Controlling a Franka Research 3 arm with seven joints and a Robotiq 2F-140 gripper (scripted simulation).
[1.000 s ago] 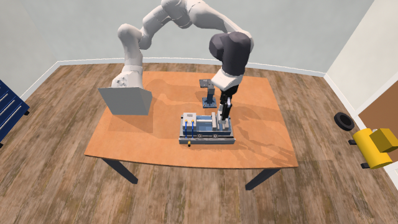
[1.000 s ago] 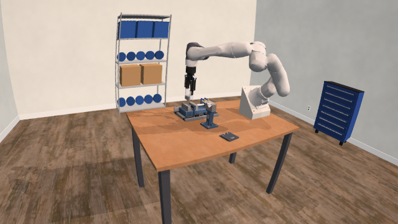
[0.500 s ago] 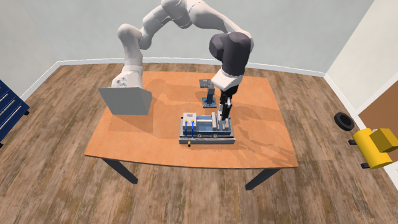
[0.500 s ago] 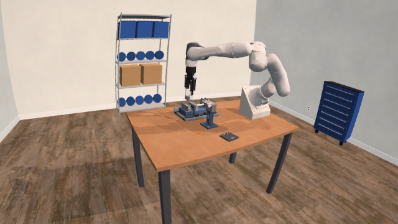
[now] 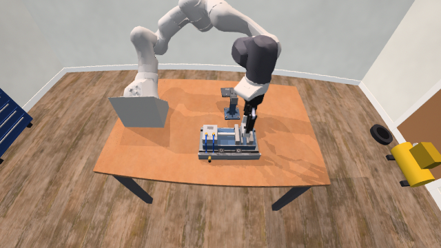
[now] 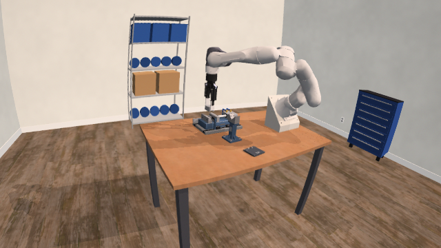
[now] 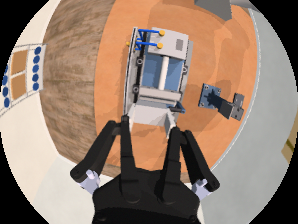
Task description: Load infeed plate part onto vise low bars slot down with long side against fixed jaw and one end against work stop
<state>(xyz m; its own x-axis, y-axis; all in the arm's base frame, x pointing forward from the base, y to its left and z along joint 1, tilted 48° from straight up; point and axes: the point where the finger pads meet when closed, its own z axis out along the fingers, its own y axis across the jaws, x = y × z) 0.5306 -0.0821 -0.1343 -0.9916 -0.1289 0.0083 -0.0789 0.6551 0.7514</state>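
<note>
Now: hand 30 mm above the part. The rest, counted from my hand: fixed jaw (30 mm ahead, 20 mm to the left, 90 mm below); then air cylinder (160 mm behind, 10 mm to the left, 90 mm below); then vise (70 mm behind, 10 mm to the left, 130 mm below).
</note>
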